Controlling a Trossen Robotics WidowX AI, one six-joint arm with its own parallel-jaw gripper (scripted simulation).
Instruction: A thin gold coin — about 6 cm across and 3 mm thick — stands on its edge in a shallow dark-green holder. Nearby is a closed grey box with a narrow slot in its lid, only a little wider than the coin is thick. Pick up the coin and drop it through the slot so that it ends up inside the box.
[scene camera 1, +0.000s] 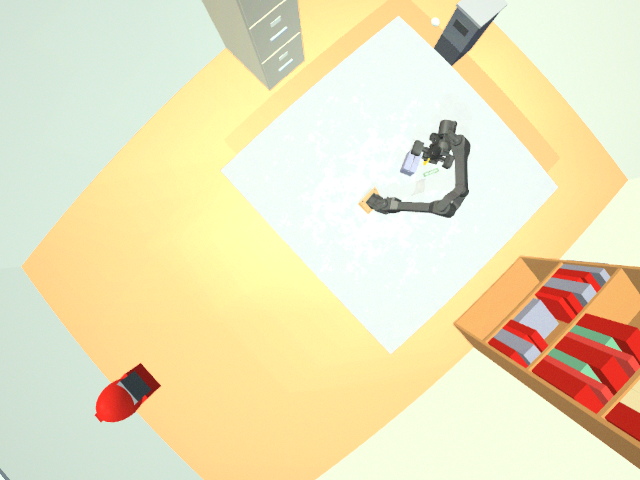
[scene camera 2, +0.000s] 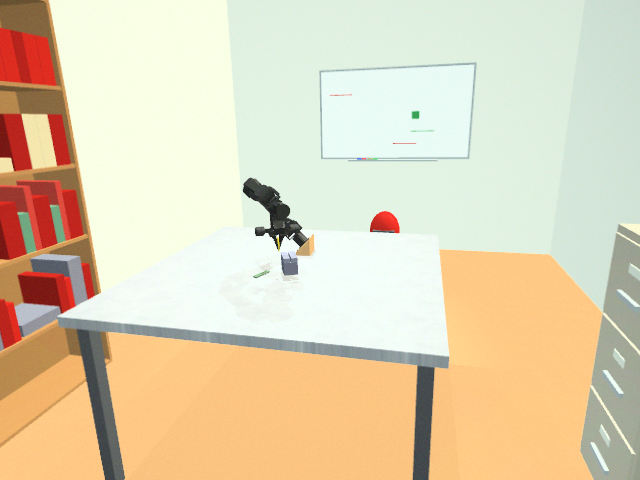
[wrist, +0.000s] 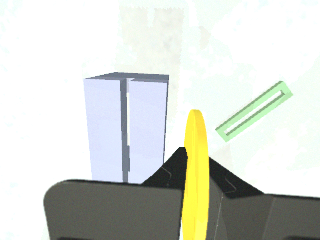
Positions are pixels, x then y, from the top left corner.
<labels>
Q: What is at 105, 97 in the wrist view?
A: A grey box.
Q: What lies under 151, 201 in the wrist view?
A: The gripper.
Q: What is the gripper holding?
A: A gold coin.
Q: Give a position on a grey box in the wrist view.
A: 147, 97
</labels>
